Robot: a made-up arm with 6 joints. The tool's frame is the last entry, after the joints.
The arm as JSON. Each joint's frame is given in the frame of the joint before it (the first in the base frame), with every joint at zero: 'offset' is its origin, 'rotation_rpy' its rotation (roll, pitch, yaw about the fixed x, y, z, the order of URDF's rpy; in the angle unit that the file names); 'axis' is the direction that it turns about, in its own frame. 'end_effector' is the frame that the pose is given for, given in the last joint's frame.
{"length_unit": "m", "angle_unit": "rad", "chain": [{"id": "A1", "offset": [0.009, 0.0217, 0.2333], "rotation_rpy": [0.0, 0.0, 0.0], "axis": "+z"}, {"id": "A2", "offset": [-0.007, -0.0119, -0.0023], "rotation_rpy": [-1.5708, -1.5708, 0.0], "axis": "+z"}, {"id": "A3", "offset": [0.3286, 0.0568, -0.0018], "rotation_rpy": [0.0, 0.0, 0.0], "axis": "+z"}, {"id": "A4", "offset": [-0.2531, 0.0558, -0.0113], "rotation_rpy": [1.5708, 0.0, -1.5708], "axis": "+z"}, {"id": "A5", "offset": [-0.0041, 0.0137, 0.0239], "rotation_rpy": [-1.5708, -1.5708, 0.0], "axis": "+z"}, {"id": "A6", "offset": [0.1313, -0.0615, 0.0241], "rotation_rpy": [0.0, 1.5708, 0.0], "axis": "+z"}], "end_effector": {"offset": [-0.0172, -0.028, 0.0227], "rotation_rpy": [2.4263, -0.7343, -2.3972]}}
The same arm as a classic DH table. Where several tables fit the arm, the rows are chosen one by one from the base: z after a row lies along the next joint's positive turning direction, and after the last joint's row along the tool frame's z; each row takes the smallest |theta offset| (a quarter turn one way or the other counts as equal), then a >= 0, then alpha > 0; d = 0 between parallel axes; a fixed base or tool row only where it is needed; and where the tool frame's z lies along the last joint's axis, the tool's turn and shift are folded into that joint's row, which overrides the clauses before.
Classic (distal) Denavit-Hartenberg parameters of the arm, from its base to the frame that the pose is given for. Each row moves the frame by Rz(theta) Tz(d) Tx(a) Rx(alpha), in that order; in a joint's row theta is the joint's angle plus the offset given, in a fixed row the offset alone. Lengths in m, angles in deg.
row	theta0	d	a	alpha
base (fixed)	67.47	0	0.0235	0
A1	-67.47	0.231	-0.007	-90
A2	-80.19	0	0.3335	0
A3	80.19	-0.025	0.0558	-90
A4	0	0.277	0.0041	90
A5	0	0.0378	0.0615	-90
A6	-9.71	0.1623	0.0305	124.08
tool (fixed)	54	0.0148	0	0

